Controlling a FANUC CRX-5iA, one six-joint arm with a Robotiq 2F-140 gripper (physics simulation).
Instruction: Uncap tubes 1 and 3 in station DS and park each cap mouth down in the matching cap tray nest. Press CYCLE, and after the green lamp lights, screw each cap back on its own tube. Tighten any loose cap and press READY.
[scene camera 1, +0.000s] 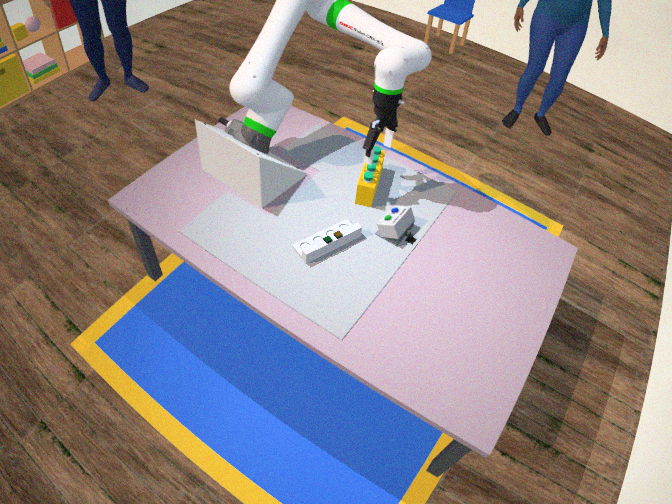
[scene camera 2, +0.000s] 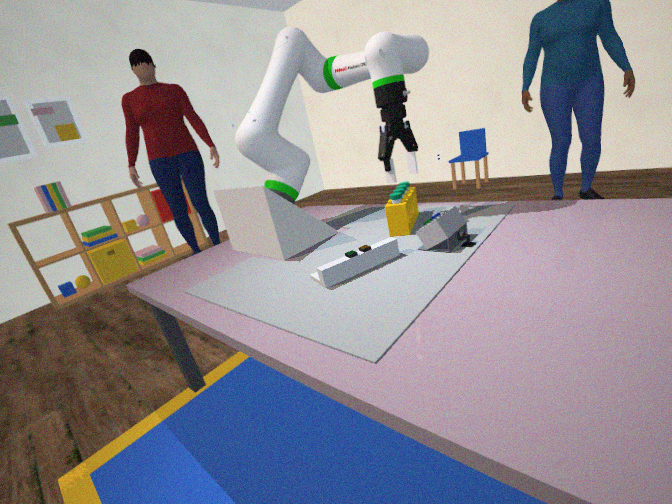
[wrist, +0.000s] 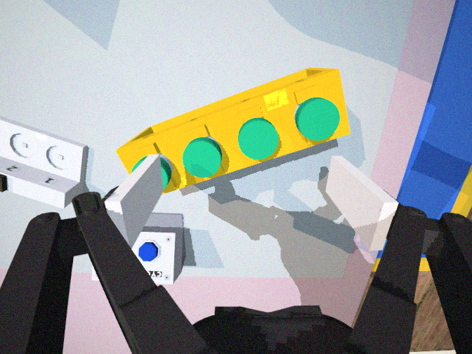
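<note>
The yellow tube station (scene camera 1: 366, 196) (scene camera 2: 400, 219) (wrist: 327, 82) stands on the grey mat, with a row of green caps (scene camera 1: 368, 176) (wrist: 258, 139) on its tubes. The end cap nearest the tray is partly hidden by a finger in the wrist view. My gripper (scene camera 1: 378, 150) (scene camera 2: 402, 175) (wrist: 245, 173) is open and empty above the station. The white cap tray (scene camera 1: 331, 248) (scene camera 2: 358, 266) (wrist: 50, 192) shows nests 1 and 2 empty in the wrist view. Its green lamp (scene camera 1: 327, 239) (scene camera 2: 351, 253) looks dark. The button box (scene camera 1: 398, 226) (scene camera 2: 442, 232) (wrist: 170, 260) has a blue CYCLE button (scene camera 1: 395, 210) (wrist: 148, 251) and a green button (scene camera 1: 388, 217).
An amber lamp (scene camera 1: 338, 234) (scene camera 2: 364, 248) sits beside the green one on the tray. A grey angled panel (scene camera 1: 230, 165) (scene camera 2: 252, 222) stands by the arm's base. A small black object (scene camera 1: 410, 238) (scene camera 2: 467, 243) lies by the button box. Two people stand beyond the table.
</note>
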